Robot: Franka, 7 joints.
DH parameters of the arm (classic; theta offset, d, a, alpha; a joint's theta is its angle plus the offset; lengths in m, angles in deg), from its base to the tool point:
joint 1: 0 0.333 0 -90
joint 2: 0 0 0 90
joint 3: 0 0.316 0.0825 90
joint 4: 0 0 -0.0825 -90
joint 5: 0 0.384 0 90
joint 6: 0 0 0.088 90
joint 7: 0 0.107 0 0
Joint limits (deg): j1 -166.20..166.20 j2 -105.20..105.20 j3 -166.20..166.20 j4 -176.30..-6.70 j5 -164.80..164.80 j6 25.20..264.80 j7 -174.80..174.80
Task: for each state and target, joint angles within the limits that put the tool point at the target. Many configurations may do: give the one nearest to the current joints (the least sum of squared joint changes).
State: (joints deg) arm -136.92 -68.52 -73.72 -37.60 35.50 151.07 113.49
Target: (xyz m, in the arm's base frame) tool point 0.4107 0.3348 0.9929
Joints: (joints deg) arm -147.67 -38.11 -71.60 -10.59 34.24 160.30 113.49
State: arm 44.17 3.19 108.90 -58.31 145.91 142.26 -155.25
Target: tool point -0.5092 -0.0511 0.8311
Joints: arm 60.28 16.69 137.55 -87.16 149.21 156.29 -155.25
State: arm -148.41 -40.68 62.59 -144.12 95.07 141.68 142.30
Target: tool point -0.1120 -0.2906 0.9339
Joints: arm -160.98 -43.96 24.70 -101.35 93.23 148.10 142.30
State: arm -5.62 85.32 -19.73 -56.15 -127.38 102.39 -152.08
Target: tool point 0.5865 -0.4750 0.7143
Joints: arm -24.60 48.65 -31.91 -35.32 -130.83 108.71 -152.08
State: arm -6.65 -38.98 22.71 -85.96 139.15 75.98 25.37
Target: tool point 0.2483 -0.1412 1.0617
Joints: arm -24.55 -18.36 -9.29 -75.46 148.32 90.59 25.37
